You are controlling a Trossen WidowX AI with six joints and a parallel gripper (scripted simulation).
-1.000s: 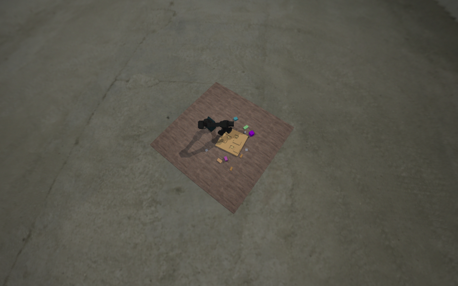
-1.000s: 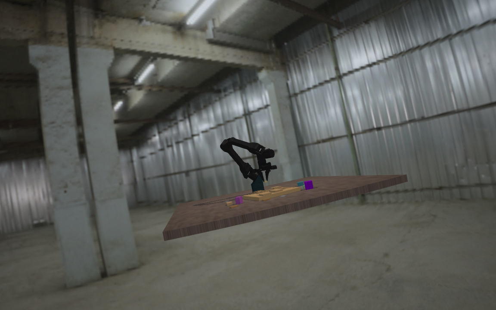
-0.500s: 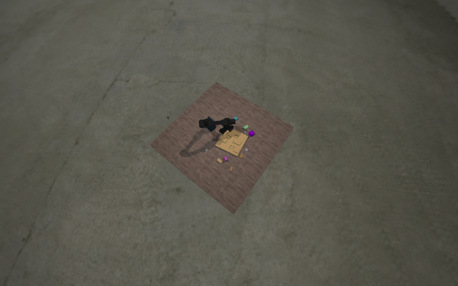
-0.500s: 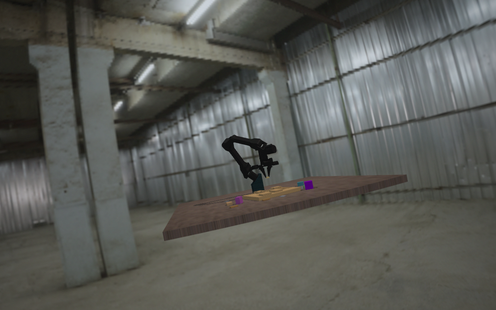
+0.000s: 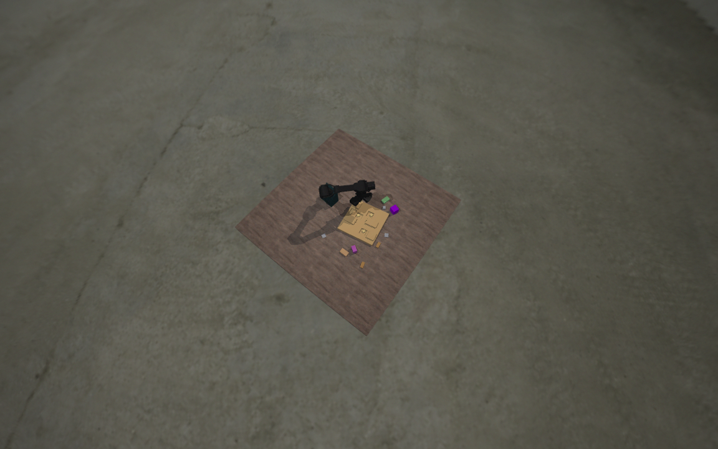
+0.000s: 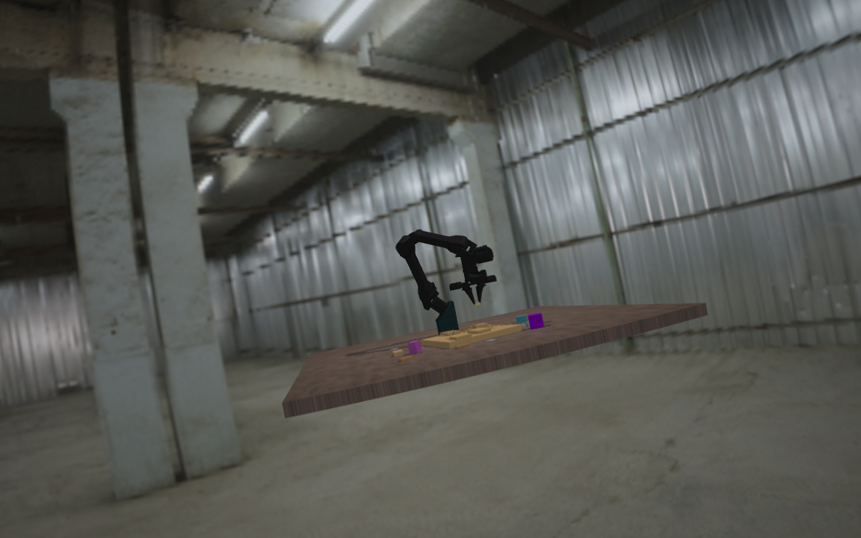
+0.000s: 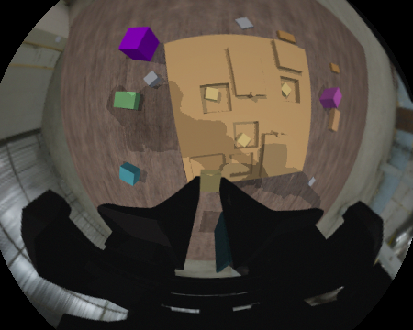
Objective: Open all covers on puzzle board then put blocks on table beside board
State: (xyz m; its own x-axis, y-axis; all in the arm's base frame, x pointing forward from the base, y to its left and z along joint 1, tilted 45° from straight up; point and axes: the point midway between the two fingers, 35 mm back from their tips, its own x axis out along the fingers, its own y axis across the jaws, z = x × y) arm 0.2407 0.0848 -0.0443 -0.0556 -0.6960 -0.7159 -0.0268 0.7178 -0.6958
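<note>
Now: gripper tip 9 cm short of the tan puzzle board, 7 cm to the left of it and 10 cm above it. Also, from my gripper tip: purple cube 22 cm ahead, 15 cm to the left, 10 cm below; then teal block 7 cm behind, 20 cm to the left, 11 cm below; then green block 11 cm ahead, 19 cm to the left, 11 cm below.
</note>
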